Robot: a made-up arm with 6 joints. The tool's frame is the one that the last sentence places.
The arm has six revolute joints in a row. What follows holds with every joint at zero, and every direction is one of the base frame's.
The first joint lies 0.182 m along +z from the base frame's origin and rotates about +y.
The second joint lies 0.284 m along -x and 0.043 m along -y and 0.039 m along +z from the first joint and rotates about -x.
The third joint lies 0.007 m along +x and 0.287 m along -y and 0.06 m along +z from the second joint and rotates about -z.
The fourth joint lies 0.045 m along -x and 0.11 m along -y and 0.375 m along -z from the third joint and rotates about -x.
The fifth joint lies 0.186 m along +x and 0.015 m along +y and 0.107 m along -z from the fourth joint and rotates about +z.
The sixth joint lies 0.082 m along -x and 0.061 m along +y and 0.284 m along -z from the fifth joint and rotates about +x.
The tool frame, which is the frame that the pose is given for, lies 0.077 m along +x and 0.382 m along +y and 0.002 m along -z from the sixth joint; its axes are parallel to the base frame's.
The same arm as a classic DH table. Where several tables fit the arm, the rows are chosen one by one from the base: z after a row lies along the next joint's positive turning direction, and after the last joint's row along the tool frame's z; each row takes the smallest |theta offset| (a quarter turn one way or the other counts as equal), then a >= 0, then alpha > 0; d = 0 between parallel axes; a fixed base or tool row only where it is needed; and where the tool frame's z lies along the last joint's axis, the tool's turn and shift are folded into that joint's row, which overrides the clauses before.
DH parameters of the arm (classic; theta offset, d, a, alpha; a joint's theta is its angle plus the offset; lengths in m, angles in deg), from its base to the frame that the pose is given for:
base (fixed): 0 0.182 0 -90
joint 1: -90 -0.043 0.039 90
joint 2: -90 0.277 0.287 90
joint 3: 0 0.315 0.11 -90
joint 4: 0 -0.141 -0.015 -90
joint 5: 0 -0.391 -0.061 -90
joint 6: 0 -0.005 -0.382 90
tool (fixed): 90 -0.002 0 0

